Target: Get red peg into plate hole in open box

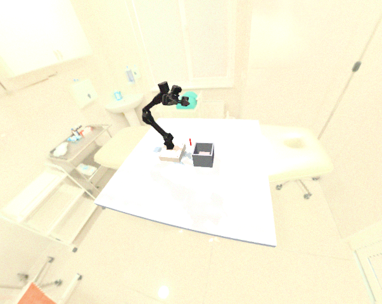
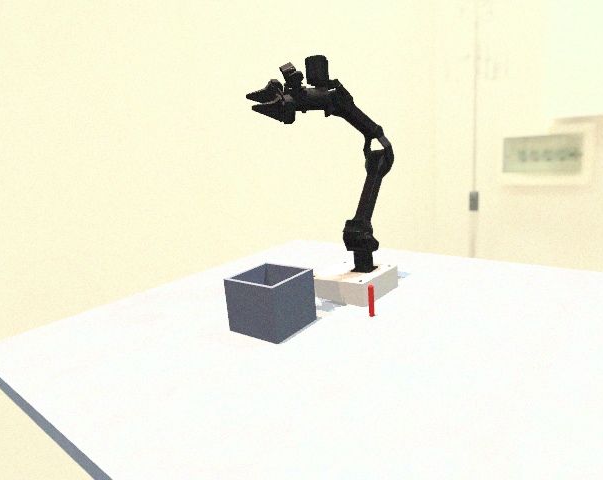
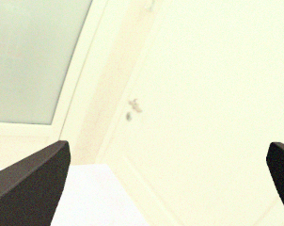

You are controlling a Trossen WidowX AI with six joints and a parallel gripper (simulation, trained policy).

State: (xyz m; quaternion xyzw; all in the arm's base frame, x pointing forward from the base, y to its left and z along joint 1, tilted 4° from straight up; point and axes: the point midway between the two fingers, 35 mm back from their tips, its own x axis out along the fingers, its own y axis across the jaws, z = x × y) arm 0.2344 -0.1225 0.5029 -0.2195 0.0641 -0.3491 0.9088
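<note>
Now: gripper tip 8 cm past the red peg, 28 cm to the right of it and 52 cm above it.
</note>
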